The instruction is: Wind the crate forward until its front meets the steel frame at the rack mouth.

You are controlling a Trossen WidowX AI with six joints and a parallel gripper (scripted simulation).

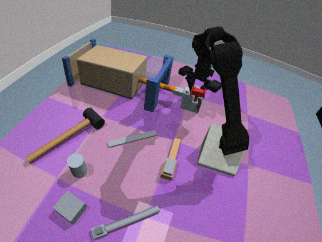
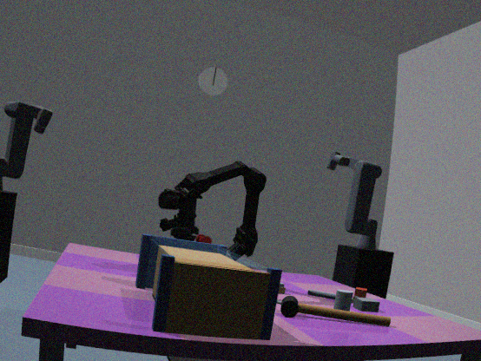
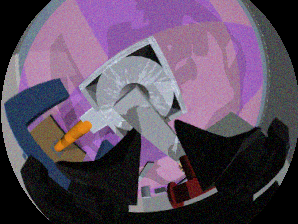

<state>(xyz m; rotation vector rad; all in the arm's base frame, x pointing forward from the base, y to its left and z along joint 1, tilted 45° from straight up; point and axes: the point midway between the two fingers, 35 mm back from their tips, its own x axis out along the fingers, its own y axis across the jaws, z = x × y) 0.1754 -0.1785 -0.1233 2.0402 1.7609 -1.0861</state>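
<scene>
The grey crank handle is 30 mm to the left of my gripper tip and 20 mm above it. Also, from my gripper tip: grey winch 60 mm below, 50 mm to the right, 10 mm behind; then blue frame 170 mm ahead, 40 mm to the right, 10 mm above; then red knob 60 mm to the left, 50 mm above, 10 mm behind.
</scene>
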